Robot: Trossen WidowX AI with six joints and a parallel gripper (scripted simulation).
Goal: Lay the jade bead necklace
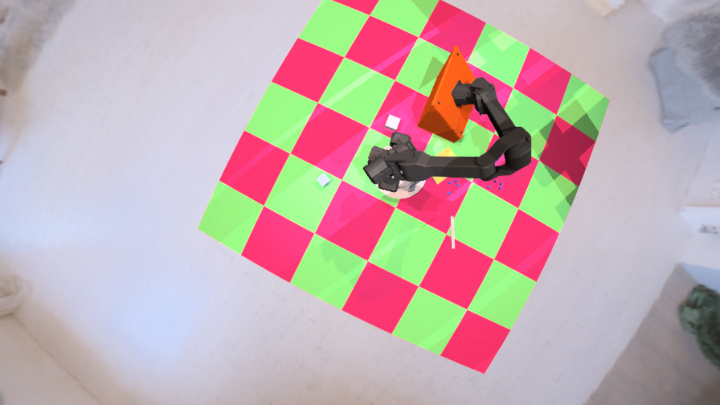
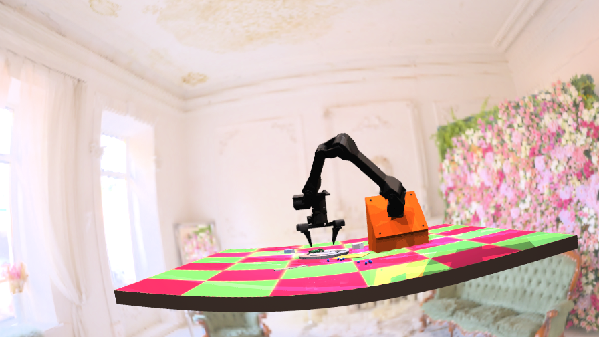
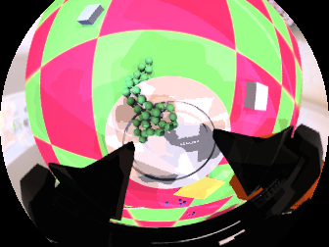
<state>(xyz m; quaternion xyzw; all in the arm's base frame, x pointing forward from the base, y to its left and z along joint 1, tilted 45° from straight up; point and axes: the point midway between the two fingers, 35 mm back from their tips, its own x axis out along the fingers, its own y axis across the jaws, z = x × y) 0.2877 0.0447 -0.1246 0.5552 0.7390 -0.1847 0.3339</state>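
Right now the round bead board is 10 mm behind my gripper tip, 30 mm to the left of it and 30 mm below it. Also, from my gripper tip: pale blue cube (170 mm ahead, 180 mm to the right, 30 mm below); then white cube (140 mm behind, 80 mm to the right, 30 mm below); then yellow patch (110 mm behind, 160 mm to the left, 40 mm below).
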